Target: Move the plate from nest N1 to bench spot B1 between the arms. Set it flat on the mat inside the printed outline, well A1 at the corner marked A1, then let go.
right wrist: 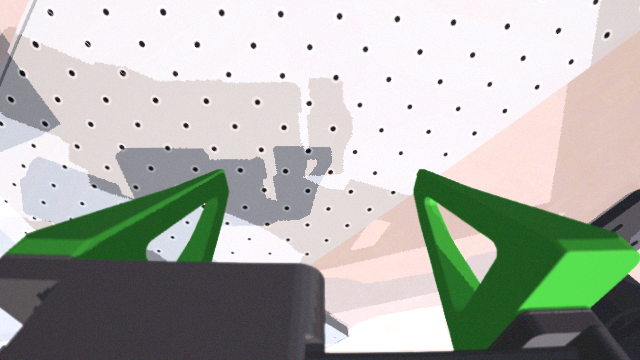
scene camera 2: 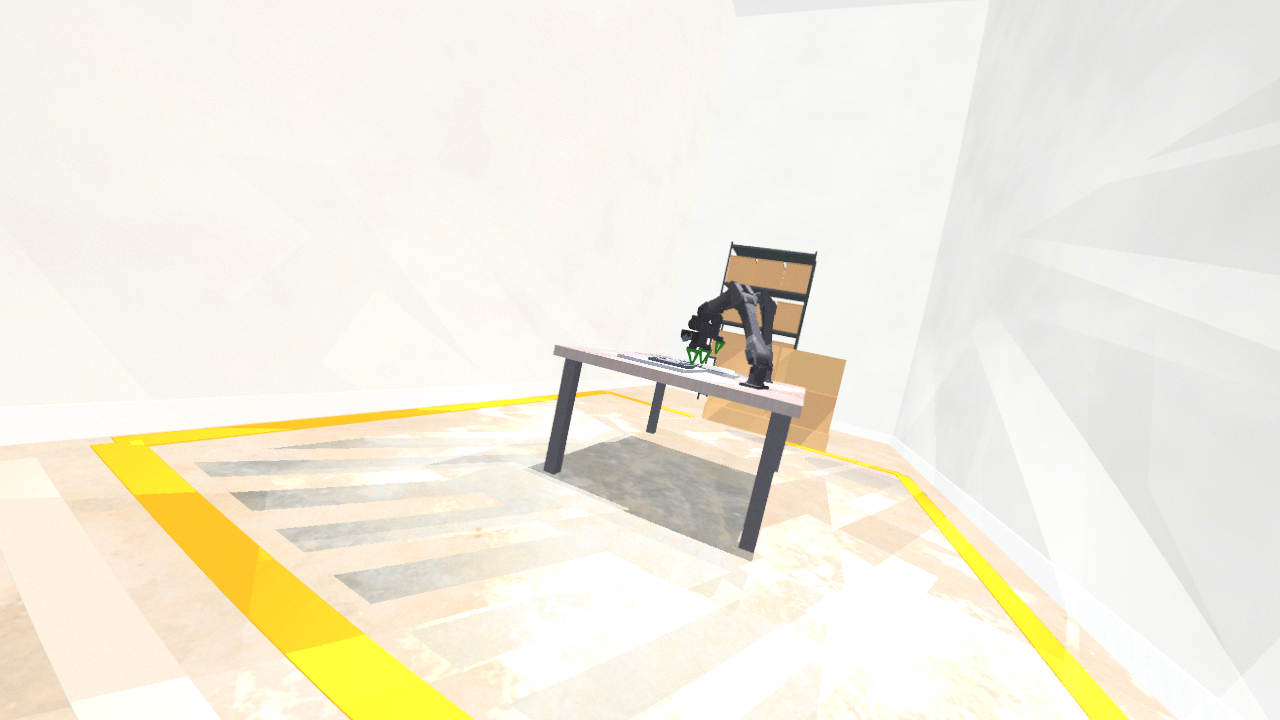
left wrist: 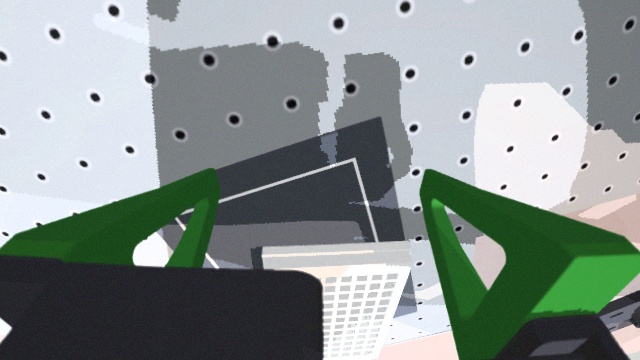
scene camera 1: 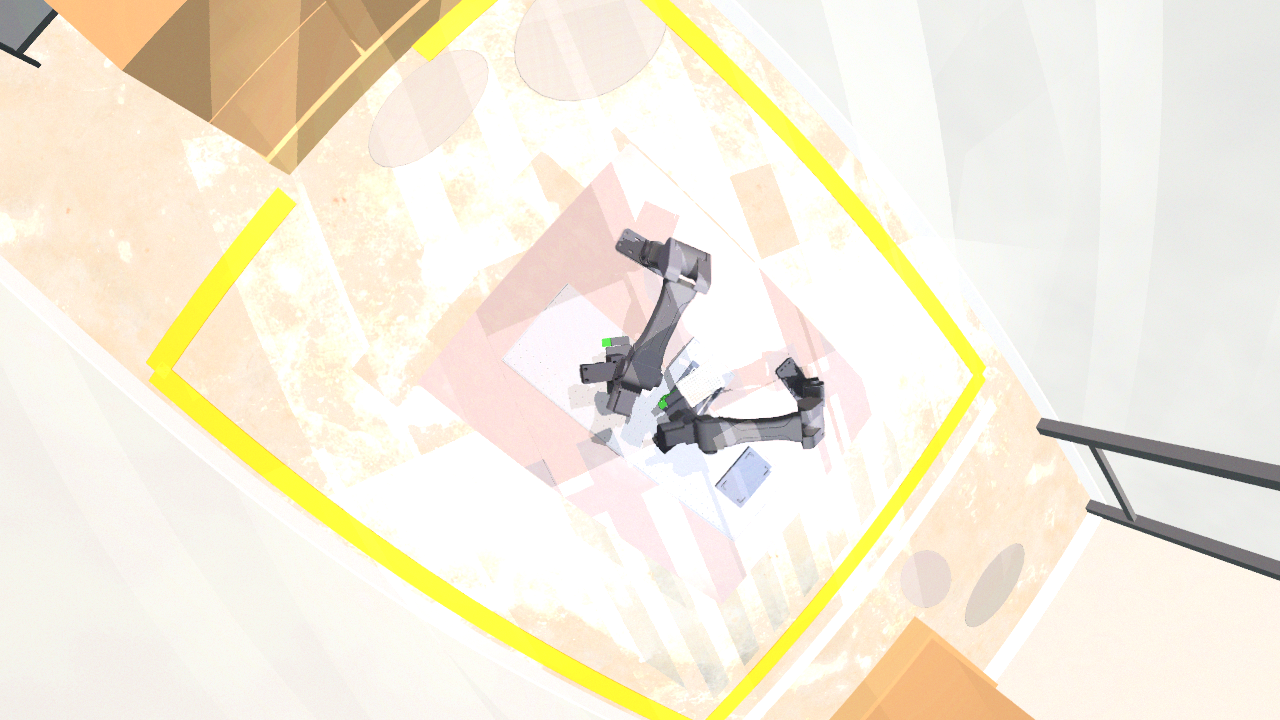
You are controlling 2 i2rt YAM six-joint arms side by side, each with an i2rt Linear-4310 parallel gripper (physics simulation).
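Places are measured from the left arm's base along level axes (x back, y left, z down), in metres.
Where they show: left gripper, between the fingertips: (scene camera 2: 696, 364) (left wrist: 319, 180) (scene camera 1: 671, 409); right gripper, between the fingertips: (right wrist: 320, 180); left arm's base, origin of its link: (scene camera 2: 754, 386) (scene camera 1: 798, 386); right arm's base, origin of its link: (scene camera 1: 650, 255).
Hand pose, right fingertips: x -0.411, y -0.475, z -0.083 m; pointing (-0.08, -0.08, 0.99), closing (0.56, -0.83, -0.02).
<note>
Things, the pixels of their top centre, and the offset from my right fingertips. "spot": a spot on its surface instead. Level surfaces: height alone.
- white gridded plate, centre of its top: (left wrist: 333, 324) (scene camera 1: 701, 383) (scene camera 2: 718, 367) dx +0.164, dy +0.233, dz +0.054 m
- dark mat, height of its surface: dz +0.068 m
- white printed outline, a spot on its surface: (left wrist: 287, 180) spot: dx +0.053, dy +0.247, dz +0.068 m
- perforated board, height of its surface: dz +0.070 m
- blue-grey rectangular piece with corner marks, a spot on its surface: (scene camera 1: 743, 476) spot: dx +0.085, dy +0.555, dz +0.059 m
The white gridded plate (scene camera 1: 702, 383) (left wrist: 367, 300) shows below the left fingertips in the left wrist view. It overlaps a dark mat (left wrist: 372, 134) with a white printed outline (left wrist: 287, 180) and is turned relative to it. I cannot tell what the plate rests on, and the A1 mark is not readable. The left gripper's palm hides part of the plate. My left gripper (scene camera 1: 665, 402) (left wrist: 319, 180) is open, close to the plate, with nothing between its fingertips. My right gripper (scene camera 1: 608, 342) (right wrist: 320, 180) is open and empty, above the perforated board, away from the plate.
The perforated board (scene camera 1: 554, 344) (left wrist: 440, 40) (right wrist: 200, 60) extends under both grippers. A blue-grey rectangular piece with corner marks (scene camera 1: 743, 476) lies below the left arm in scene camera 1. The table (scene camera 2: 581, 356) carries both arms; cardboard boxes (scene camera 2: 823, 376) stand behind it.
</note>
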